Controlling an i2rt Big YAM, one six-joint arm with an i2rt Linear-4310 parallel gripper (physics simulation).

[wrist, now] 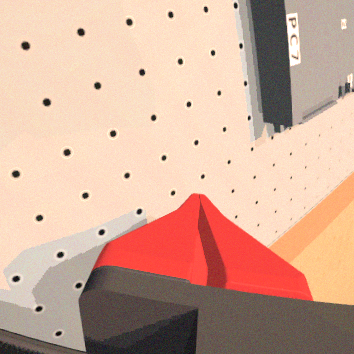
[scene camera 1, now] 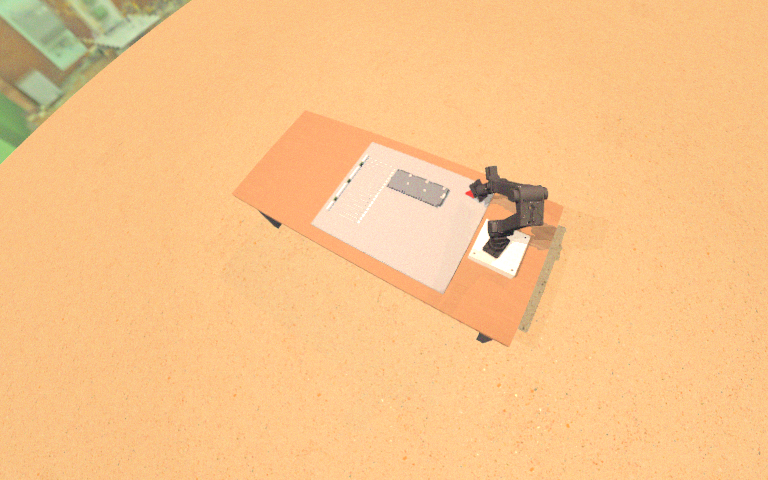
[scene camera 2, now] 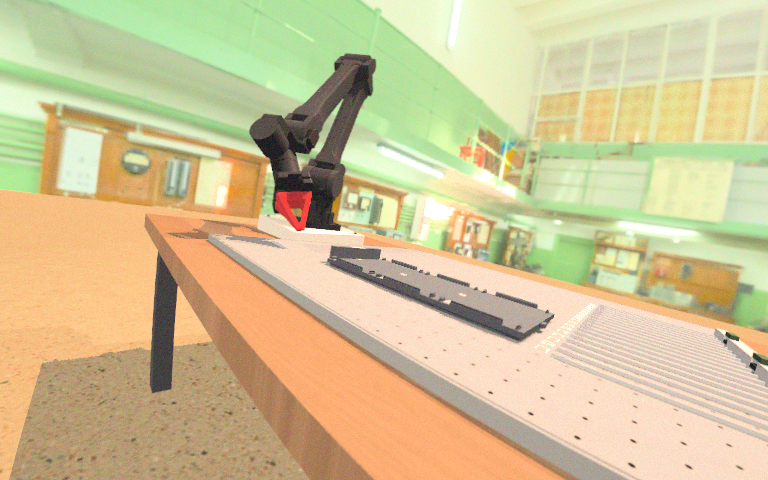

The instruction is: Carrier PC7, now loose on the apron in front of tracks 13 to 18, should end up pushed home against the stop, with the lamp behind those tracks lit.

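Frame: origin at the arm's base, x right, y back, z down, level; millimetres.
Seen in the pictures: gripper, between the fingertips: [wrist: 195, 204] [scene camera 1: 465, 193] [scene camera 2: 300, 230]; arm's base, origin of its link: [scene camera 1: 496, 245] [scene camera 2: 317, 226].
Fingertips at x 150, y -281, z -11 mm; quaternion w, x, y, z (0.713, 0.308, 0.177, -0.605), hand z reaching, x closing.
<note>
Offsets run from my fingertips to a thing's middle. "spot": to the spot under its first point. Level surfaces: height alone.
Carrier PC7 @(dx -110, dy -240, dz +24 mm) [scene camera 1: 419, 187] [scene camera 2: 447, 289] [wrist: 317, 60] is a long, flat, dark grey tray with a raised end wall. It lies on the pale perforated board [scene camera 1: 396, 249] [scene camera 2: 509, 424], its far end near the entrance of the white tracks [scene camera 1: 362, 189] [scene camera 2: 673, 362]. Track numbers are too small to read. Small dark green lamps [scene camera 1: 361, 164] [scene camera 2: 731, 336] sit on the white bar @(spot: dx -379, dy -564, dz +27 mm) [scene camera 1: 342, 190] behind the tracks; none looks lit. My gripper [scene camera 1: 469, 193] [scene camera 2: 300, 227] [wrist: 195, 204] has its red fingers shut and empty. It hangs above the board's arm-side edge, beyond the carrier's walled end and apart from it.
The arm stands on a white base plate [scene camera 1: 512, 270] [scene camera 2: 277, 226] at one end of the wooden table @(dz +52 mm) [scene camera 1: 277, 164] [scene camera 2: 362, 418]. The table's edge runs close beside the board on the carrier's side.
</note>
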